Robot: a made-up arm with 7 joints. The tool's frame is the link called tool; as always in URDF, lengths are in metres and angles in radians. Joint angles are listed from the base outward. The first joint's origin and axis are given. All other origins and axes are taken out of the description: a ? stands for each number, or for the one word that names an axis. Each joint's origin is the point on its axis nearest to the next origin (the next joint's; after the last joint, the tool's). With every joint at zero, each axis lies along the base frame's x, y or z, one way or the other. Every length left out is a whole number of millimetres.
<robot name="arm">
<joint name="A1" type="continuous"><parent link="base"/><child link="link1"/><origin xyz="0 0 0.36" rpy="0 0 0"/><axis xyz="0 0 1"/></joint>
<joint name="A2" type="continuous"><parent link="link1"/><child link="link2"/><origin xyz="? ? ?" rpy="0 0 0"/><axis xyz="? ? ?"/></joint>
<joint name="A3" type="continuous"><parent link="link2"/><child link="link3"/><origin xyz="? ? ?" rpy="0 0 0"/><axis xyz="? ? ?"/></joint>
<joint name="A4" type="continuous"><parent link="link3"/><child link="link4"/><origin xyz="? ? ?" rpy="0 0 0"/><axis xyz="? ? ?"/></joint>
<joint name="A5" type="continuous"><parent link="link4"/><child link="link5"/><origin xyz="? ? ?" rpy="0 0 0"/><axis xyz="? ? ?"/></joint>
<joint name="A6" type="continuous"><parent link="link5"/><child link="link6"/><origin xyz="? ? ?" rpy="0 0 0"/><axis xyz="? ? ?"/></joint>
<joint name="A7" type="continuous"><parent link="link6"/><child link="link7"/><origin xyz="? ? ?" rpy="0 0 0"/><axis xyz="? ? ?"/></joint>
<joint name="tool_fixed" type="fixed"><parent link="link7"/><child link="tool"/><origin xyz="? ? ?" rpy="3.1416 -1.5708 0"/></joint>
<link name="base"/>
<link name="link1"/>
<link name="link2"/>
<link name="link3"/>
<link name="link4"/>
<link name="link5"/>
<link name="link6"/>
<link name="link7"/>
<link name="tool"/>
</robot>
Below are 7 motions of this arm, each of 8 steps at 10 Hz.
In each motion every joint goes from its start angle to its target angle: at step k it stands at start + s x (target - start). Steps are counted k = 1, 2, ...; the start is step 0. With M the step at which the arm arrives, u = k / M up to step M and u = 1 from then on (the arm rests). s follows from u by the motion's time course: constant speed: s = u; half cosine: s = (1 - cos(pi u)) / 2; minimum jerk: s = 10 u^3 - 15 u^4 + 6 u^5.
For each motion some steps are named. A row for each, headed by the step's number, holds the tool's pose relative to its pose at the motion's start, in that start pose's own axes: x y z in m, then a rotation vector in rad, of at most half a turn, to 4 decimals.
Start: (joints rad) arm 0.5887 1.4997 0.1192 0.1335 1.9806 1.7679 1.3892
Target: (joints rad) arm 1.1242 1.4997 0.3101 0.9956 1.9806 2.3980 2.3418
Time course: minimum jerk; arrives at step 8
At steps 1, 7, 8:
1: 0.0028 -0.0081 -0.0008 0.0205 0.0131 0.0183
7: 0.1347 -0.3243 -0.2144 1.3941 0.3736 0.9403
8: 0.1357 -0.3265 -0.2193 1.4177 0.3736 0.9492

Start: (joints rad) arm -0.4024 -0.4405 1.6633 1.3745 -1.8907 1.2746 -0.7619
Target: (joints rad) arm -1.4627 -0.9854 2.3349 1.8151 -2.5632 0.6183 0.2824
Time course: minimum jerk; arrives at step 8
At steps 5, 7, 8:
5: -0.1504 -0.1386 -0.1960 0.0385 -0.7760 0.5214
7: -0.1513 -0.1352 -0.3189 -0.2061 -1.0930 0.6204
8: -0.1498 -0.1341 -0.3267 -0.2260 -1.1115 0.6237

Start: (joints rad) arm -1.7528 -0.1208 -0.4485 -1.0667 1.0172 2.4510 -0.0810
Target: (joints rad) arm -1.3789 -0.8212 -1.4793 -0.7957 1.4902 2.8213 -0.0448
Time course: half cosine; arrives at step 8
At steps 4, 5, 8:
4: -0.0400 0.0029 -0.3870 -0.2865 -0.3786 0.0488
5: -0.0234 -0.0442 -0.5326 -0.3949 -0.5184 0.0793
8: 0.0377 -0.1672 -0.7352 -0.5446 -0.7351 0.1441

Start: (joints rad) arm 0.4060 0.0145 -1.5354 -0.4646 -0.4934 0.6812 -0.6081
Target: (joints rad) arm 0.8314 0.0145 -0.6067 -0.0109 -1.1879 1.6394 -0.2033
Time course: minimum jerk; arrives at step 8
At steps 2, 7, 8:
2: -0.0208 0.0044 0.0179 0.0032 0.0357 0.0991
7: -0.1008 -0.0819 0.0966 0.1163 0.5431 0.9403
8: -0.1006 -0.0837 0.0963 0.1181 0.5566 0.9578

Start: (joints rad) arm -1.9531 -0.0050 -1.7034 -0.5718 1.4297 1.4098 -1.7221
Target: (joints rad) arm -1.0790 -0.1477 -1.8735 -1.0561 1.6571 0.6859 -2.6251
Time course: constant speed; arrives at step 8
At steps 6, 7, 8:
6: 0.1873 0.0798 0.0336 -0.1155 0.6368 -0.2599
7: 0.2173 0.1128 0.0262 -0.2075 0.7402 -0.3425
8: 0.2446 0.1502 0.0135 -0.3192 0.8327 -0.4364

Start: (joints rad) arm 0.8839 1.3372 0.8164 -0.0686 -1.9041 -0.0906 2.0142
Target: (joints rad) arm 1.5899 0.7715 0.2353 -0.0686 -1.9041 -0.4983 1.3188
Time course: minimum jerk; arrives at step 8
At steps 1, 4, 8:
1: -0.0034 0.0005 0.0135 -0.0148 0.0156 -0.0133
4: -0.0875 0.1038 0.4027 -0.5217 0.3667 -0.4497
8: -0.1610 0.3640 0.6969 -1.0971 0.4894 -0.9390

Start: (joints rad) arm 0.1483 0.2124 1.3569 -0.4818 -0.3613 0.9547 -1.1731
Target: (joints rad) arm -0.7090 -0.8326 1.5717 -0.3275 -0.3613 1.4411 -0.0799
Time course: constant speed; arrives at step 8
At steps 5, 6, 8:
5: -0.3890 0.0526 -0.0334 -0.4157 -0.4081 0.2411
6: -0.4382 0.1144 -0.0915 -0.5616 -0.4232 0.2721
8: -0.4753 0.2586 -0.2503 -0.8765 -0.3574 0.3114

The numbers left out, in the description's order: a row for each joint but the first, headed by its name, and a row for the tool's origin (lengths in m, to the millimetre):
A2: xyz 0 -0.076 0, axis 0 -1 0
A3: xyz 0 0 0.522, axis 0 0 1
A4: xyz 0.021 0.061 0, axis 0 1 0
A5: xyz -0.024 0 0.394, axis 0 0 1
A6: xyz 0 -0.079 0, axis 0 -1 0
A7: xyz 0.011 0 0.081, axis 1 0 0
tool: xyz 0 0 0

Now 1 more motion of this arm.
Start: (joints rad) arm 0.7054 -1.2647 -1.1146 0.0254 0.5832 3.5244 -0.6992
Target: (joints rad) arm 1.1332 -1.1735 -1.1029 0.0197 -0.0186 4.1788 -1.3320
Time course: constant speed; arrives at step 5
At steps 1, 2, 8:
1: 0.0122 -0.0560 0.0389 -0.0909 0.1784 -0.0333
2: 0.0256 -0.1087 0.0819 -0.2147 0.3409 -0.0638
8: 0.0734 -0.2455 0.2381 -0.7413 0.6925 -0.1145

